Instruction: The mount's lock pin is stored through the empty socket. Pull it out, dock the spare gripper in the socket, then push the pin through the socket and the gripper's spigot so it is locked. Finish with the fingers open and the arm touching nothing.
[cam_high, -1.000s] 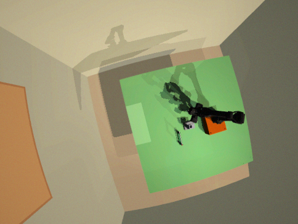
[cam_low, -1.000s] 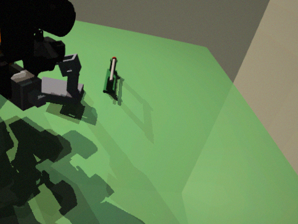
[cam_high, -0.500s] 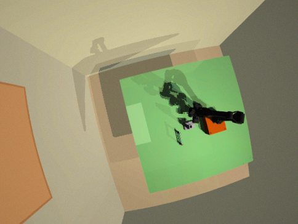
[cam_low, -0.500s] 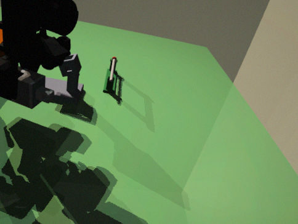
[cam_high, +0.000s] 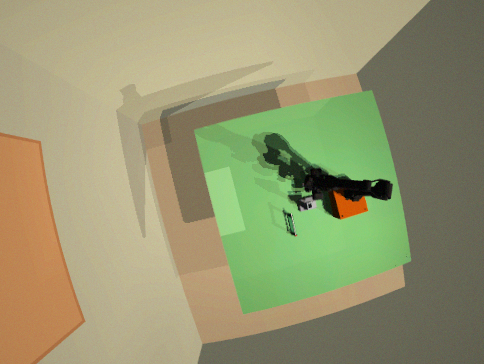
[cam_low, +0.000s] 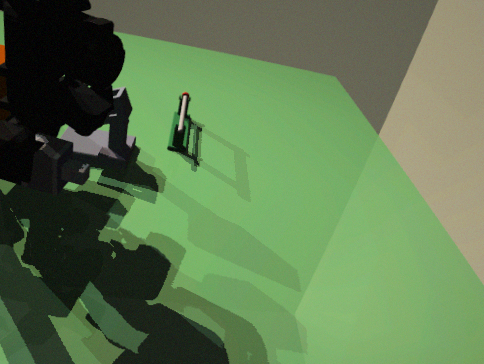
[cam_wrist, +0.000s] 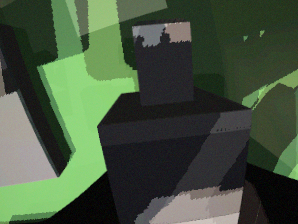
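The spare gripper lies 20 mm ahead of my gripper tip and 20 mm above it. Round my gripper tip: green rest (200 mm ahead, 210 mm to the left); grey mount (70 mm ahead, 110 mm to the left, 30 mm above).
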